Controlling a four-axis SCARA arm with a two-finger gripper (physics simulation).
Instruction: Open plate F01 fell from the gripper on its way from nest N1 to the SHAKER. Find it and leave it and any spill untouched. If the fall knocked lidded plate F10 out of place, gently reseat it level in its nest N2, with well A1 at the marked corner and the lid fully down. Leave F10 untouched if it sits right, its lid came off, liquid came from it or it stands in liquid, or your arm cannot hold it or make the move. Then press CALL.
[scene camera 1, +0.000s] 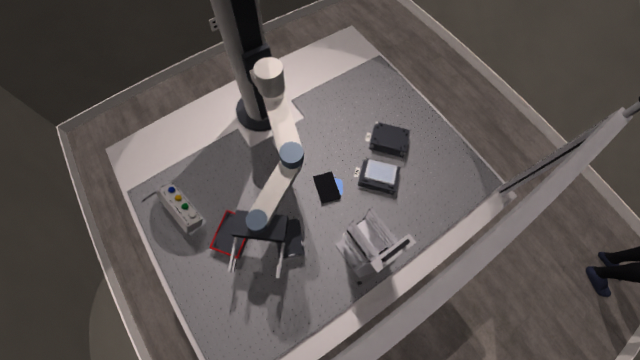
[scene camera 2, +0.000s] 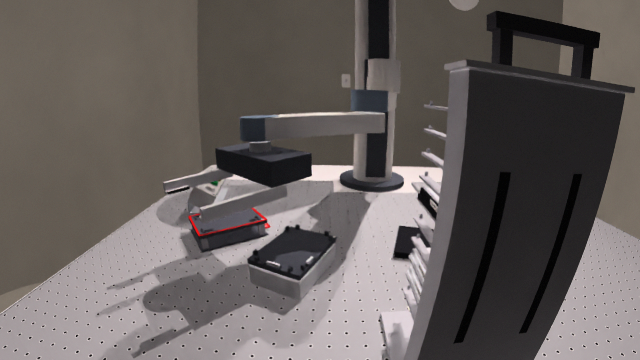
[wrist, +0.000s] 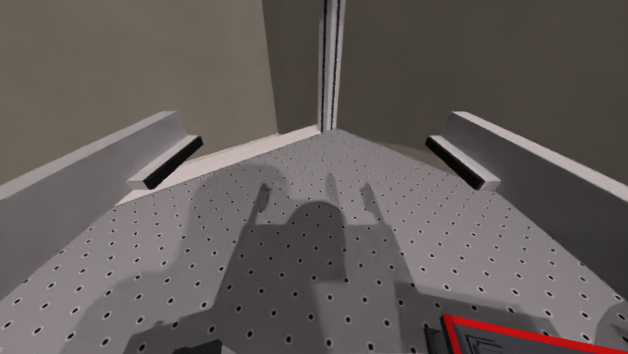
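Seen in the pictures: gripper, fingertip midpoint: (scene camera 1: 254, 275) (scene camera 2: 179, 199) (wrist: 314, 127); arm's base at its link origin: (scene camera 1: 262, 110) (scene camera 2: 371, 181).
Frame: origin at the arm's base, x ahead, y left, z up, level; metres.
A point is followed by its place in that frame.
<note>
My gripper (scene camera 1: 255, 272) @(z 0.177, x 0.685, y -0.397 m) (scene camera 2: 186, 200) @(z 0.177, x 0.685, y -0.397 m) (wrist: 314, 127) @(z 0.177, x 0.685, y -0.397 m) is open and empty, raised above the table. A black plate (scene camera 1: 327, 188) @(z 0.025, x 0.525, y 0.025 m) (scene camera 2: 404, 242) @(z 0.026, x 0.527, y -0.001 m) lies on the table mid-way, with a blue patch (scene camera 1: 339, 186) @(z 0.015, x 0.544, y 0.076 m) like liquid at its right edge in scene camera 1. A plate with a pale top (scene camera 1: 382, 172) @(z 0.073, x 0.610, y 0.248 m) sits on a black nest (scene camera 1: 377, 189) @(z 0.017, x 0.648, y 0.205 m) beside a small label; whether it is level or its lid fully down is too small to tell. Another black nest (scene camera 1: 389, 139) @(z 0.066, x 0.500, y 0.382 m) behind it holds no visible plate. A control box (scene camera 1: 189, 223) @(z 0.089, x 0.363, y -0.524 m) has blue, yellow, green and white buttons; their lettering is unreadable.
A red-rimmed black holder (scene camera 1: 218, 229) @(z 0.053, x 0.435, y -0.443 m) (scene camera 2: 227, 233) @(z 0.019, x 0.490, y -0.402 m) (wrist: 500, 324) is near the gripper. Beside it is a grey box with a black top (scene camera 1: 295, 245) @(z 0.068, x 0.660, y -0.222 m) (scene camera 2: 295, 250) @(z 0.068, x 0.631, y -0.223 m). A slotted rack with a handle (scene camera 1: 410, 242) @(z 0.351, x 0.891, y 0.046 m) (scene camera 2: 540, 125) @(z 0.317, x 0.898, y -0.024 m) stands farther right. The arm's column (scene camera 2: 375, 100) @(z 0.318, x 0.482, y -0.075 m) stands behind.
</note>
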